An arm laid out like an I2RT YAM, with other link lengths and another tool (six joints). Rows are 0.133 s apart.
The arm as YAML. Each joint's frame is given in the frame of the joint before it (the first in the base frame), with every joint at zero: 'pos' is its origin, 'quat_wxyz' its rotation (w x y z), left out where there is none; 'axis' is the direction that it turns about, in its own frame. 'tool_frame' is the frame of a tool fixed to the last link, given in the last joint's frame.
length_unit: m
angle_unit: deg
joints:
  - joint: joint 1
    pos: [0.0, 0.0, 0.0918]
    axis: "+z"
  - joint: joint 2
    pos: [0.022, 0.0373, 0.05]
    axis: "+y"
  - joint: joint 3
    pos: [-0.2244, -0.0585, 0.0]
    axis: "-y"
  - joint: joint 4
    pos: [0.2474, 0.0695, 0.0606]
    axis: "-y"
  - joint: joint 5
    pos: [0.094, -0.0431, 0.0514]
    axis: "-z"
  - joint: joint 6
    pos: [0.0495, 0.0, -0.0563]
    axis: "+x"
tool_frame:
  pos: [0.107, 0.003, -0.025]
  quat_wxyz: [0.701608, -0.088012, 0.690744, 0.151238]
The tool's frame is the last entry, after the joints.
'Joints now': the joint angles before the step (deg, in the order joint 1, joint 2, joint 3, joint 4, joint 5, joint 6). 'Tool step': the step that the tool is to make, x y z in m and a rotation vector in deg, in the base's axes. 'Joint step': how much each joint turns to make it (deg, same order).
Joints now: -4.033 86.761 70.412 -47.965 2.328 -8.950
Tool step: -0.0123 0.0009 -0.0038 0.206 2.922 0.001
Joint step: 0.006 -0.009 0.003 -2.941 0.002 0.005
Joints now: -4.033 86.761 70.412 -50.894 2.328 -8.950
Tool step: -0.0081 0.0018 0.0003 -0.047 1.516 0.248
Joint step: 0.292 -0.483 -0.003 -1.988 0.155 -0.015
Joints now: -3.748 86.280 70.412 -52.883 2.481 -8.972
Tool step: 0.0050 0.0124 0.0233 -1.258 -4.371 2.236
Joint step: 2.778 -3.652 0.613 0.151 1.203 0.067
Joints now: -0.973 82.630 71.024 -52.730 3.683 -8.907
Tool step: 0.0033 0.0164 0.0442 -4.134 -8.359 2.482
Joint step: 5.235 -6.816 0.834 0.569 5.152 0.210
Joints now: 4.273 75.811 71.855 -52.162 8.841 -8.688
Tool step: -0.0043 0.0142 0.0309 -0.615 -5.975 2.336
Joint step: 3.246 -5.489 -0.003 0.396 1.524 -0.008
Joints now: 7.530 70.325 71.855 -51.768 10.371 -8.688
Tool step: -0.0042 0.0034 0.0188 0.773 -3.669 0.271
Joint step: 0.697 -3.444 0.009 0.196 0.086 0.501
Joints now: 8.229 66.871 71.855 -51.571 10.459 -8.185
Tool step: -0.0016 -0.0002 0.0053 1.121 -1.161 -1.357
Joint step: 0.004 -1.008 0.006 -0.010 0.265 1.663
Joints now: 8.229 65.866 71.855 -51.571 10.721 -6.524
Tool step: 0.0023 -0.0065 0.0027 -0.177 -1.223 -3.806
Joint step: -0.004 0.012 -0.011 0.678 2.926 2.510
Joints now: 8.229 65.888 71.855 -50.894 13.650 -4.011
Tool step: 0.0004 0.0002 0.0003 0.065 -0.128 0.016
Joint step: 0.004 -0.012 -0.015 0.132 -0.041 0.025
